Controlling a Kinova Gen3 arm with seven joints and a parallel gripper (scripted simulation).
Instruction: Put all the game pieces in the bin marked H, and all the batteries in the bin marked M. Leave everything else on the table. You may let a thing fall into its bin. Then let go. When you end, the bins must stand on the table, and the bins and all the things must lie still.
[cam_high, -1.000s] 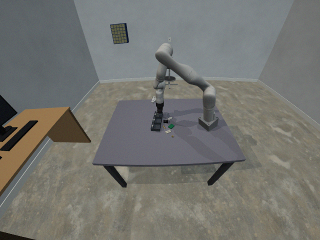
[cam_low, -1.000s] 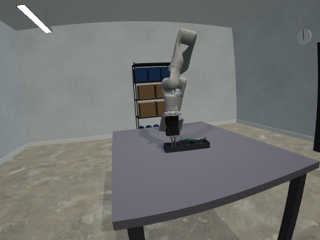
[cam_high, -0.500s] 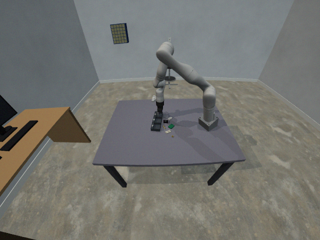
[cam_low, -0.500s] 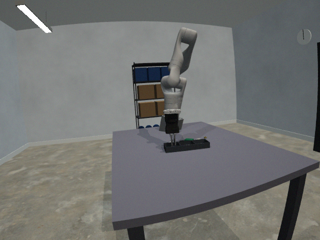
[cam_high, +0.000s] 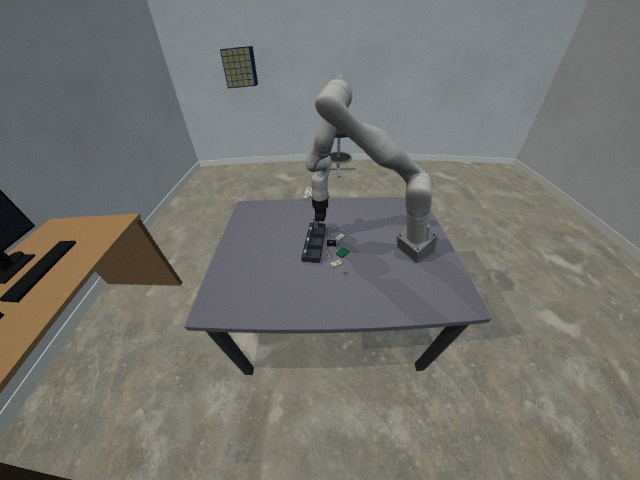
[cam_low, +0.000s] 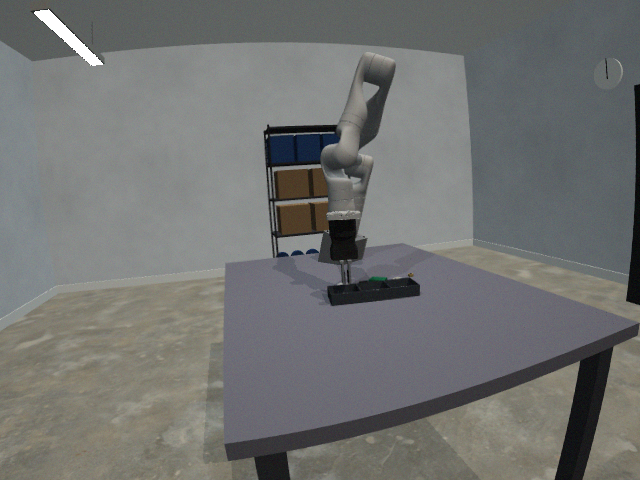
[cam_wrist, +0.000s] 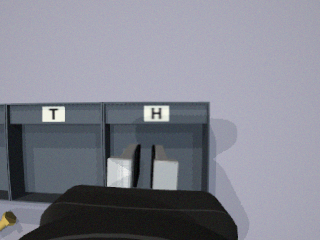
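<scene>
Now: the dark divided bin 80 mm to the left of my hand and 50 mm below it. Round my hand: yellow bolt 140 mm to the left, 80 mm behind, 60 mm below; black 9-volt battery 100 mm behind, 70 mm to the left, 60 mm below; white domino 120 mm behind, 60 mm below, 20 mm to the left.
</scene>
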